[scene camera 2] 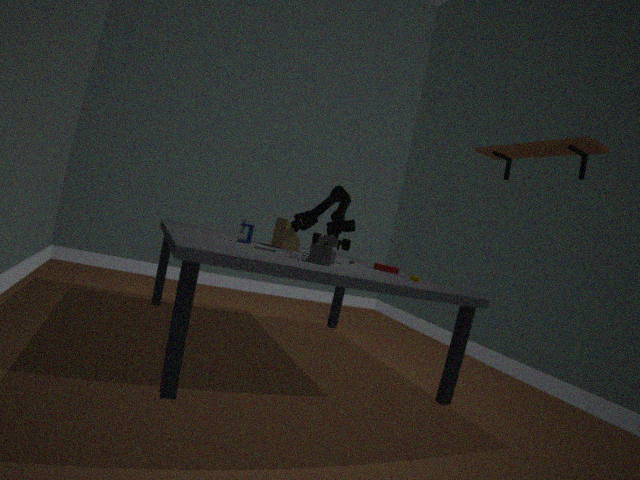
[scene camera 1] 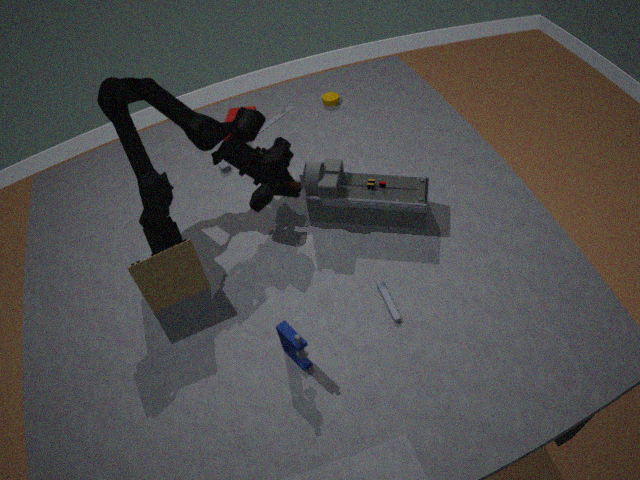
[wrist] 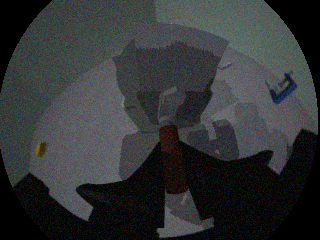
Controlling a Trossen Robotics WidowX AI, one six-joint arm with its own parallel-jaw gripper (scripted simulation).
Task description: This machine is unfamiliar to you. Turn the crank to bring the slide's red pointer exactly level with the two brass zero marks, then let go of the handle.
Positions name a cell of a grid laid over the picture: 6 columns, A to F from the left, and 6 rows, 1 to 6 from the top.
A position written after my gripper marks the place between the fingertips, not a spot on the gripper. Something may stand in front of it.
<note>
I see my gripper (scene camera 1: C3), a brown crank handle (wrist: D5) and a blue clamp-like part (scene camera 1: C5).
My gripper shows as well in the wrist view (wrist: D4).
</note>
